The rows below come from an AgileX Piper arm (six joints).
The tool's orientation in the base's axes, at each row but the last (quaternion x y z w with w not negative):
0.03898 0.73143 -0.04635 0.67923
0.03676 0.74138 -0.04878 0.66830
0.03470 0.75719 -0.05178 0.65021
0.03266 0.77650 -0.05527 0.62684
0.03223 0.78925 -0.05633 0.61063
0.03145 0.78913 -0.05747 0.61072
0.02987 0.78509 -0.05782 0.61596
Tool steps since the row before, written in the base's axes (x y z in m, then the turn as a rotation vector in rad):
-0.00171 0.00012 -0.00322 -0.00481 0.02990 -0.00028
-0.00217 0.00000 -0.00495 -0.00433 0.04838 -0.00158
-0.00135 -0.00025 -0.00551 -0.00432 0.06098 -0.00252
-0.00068 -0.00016 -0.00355 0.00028 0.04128 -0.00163
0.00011 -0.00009 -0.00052 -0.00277 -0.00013 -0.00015
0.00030 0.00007 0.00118 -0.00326 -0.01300 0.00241
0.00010 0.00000 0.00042 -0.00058 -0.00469 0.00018
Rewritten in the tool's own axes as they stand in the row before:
0.00334 -0.00004 -0.00147 0.00046 0.02911 -0.00835
0.00515 -0.00014 -0.00164 0.00150 0.04754 -0.00999
0.00565 -0.00023 -0.00047 0.00225 0.06007 -0.01140
0.00362 -0.00008 0.00010 0.00077 0.04105 -0.00462
0.00048 -0.00005 0.00025 0.00085 -0.00045 -0.00261
-0.00122 0.00004 -0.00001 -0.00124 -0.01341 -0.00205
-0.00043 -0.00001 0.00000 0.00008 -0.00473 0.00000

